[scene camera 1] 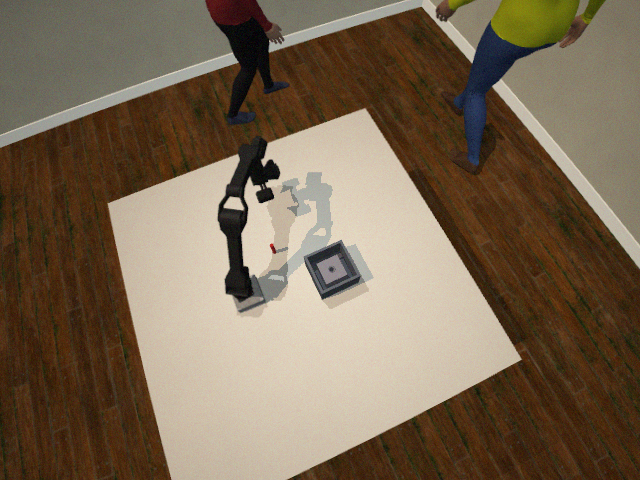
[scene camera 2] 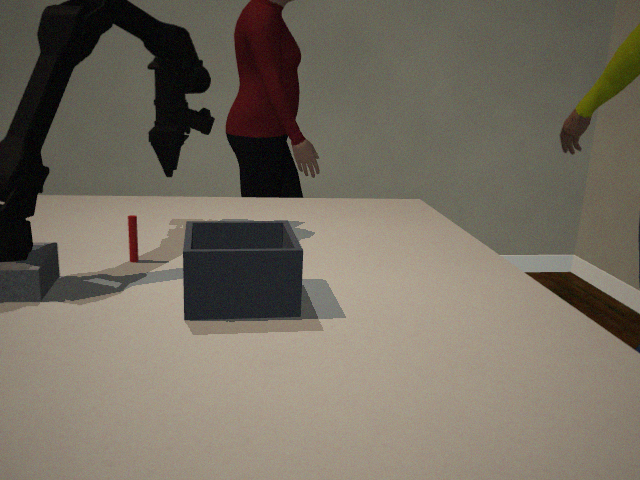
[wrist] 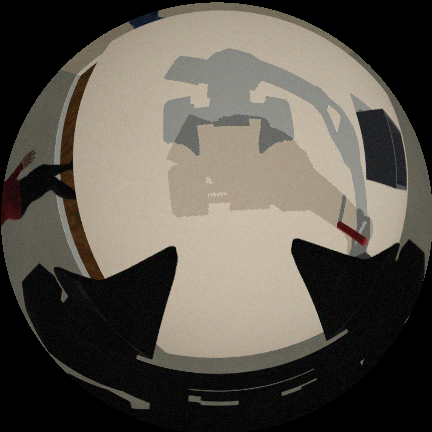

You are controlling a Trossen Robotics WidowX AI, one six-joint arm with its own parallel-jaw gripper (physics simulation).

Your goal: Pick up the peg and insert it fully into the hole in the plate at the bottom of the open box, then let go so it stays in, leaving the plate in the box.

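Places are measured from the arm's base along level axes (x ahead, y left, z up), in millimetres.
Where they show: gripper, between the fingertips: point(scene camera 1: 262, 191) point(scene camera 2: 171, 173) point(wrist: 236, 249); arm's base, origin of its link: point(scene camera 1: 243, 291) point(scene camera 2: 5, 253).
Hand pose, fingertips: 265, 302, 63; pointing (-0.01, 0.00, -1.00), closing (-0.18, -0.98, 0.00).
Note:
Things, the pixels of their top centre, and the offset from my fingertips, as dx, dy, dz. Level surfaces: height alone.
- red peg, centre of its top: point(scene camera 2: 132, 216) point(wrist: 364, 241) point(scene camera 1: 271, 245) -82, -209, -35
- dark grey open box, centre of its top: point(scene camera 2: 240, 234) point(scene camera 1: 331, 266) +65, -412, -18
- light plate, centre of its top: point(scene camera 1: 331, 268) +65, -412, -55
- cream table top, height of its surface: dz -115
A red peg point(scene camera 1: 272, 248) point(scene camera 2: 133, 239) point(wrist: 352, 233) stands upright on the table between the arm's base and the box. The dark grey open box point(scene camera 1: 332, 291) point(scene camera 2: 242, 285) point(wrist: 378, 146) stands to the right of the peg in both scene views. A light plate point(scene camera 1: 324, 275) with a small dark hole at its middle lies at the bottom of the box; the walls hide it in scene camera 2. My gripper point(scene camera 2: 169, 174) point(wrist: 236, 249) is open and empty. It hangs high above the table, well away from the peg and the box, with its fingers pointing down.
The arm's grey base block point(scene camera 1: 250, 301) point(scene camera 2: 45, 271) stands left of the box. The cream table top point(scene camera 1: 330, 372) point(scene camera 2: 392, 382) ends at straight edges. Two human figures, one in red point(scene camera 1: 248, 56) and one in yellow point(scene camera 1: 480, 87), stand beyond it.

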